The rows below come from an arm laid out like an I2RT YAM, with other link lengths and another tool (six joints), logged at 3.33 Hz.
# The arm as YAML. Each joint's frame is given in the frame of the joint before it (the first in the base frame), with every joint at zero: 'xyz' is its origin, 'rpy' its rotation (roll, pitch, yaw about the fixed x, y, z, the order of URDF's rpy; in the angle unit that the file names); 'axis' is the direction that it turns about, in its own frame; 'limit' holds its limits. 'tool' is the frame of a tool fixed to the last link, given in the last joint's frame.
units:
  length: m
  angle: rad
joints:
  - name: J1
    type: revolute
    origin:
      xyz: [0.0, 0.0, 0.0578]
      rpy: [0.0, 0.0, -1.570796]
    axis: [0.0, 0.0, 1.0]
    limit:
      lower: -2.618
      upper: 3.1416
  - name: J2
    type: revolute
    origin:
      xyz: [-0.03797, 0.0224, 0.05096]
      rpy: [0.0, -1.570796, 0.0]
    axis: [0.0, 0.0, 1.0]
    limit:
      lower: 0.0
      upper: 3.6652
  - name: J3
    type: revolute
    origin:
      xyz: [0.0, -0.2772, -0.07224]
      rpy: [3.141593, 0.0, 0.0]
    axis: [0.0, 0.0, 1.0]
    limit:
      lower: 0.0
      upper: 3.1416
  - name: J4
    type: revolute
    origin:
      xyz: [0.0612, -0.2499, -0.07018]
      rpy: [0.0, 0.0, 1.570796]
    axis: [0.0, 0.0, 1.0]
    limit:
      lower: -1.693
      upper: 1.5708
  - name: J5
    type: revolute
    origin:
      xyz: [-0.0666, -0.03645, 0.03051]
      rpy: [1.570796, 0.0, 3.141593]
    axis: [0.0, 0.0, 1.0]
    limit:
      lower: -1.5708
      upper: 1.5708
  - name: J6
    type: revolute
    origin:
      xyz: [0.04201, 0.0, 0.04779]
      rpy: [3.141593, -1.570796, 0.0]
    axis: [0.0, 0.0, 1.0]
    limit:
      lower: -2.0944
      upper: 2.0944
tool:
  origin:
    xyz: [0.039, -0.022, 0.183]
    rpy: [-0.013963, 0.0, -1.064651]
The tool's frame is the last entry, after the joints.
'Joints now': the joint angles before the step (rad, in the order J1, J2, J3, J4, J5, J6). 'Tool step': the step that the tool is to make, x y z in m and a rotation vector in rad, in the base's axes. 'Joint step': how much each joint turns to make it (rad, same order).
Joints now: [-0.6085 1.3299 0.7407 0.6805 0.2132 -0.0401]
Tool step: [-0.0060 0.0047 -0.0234 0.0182 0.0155 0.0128]
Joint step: [-0.0097 -0.0056 -0.0722 0.0419 -0.0219 0.0079]
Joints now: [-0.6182 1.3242 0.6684 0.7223 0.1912 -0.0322]
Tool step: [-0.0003 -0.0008 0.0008 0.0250 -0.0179 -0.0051]
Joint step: [-0.0018 -0.0033 0.0112 -0.0204 0.0052 0.0311]
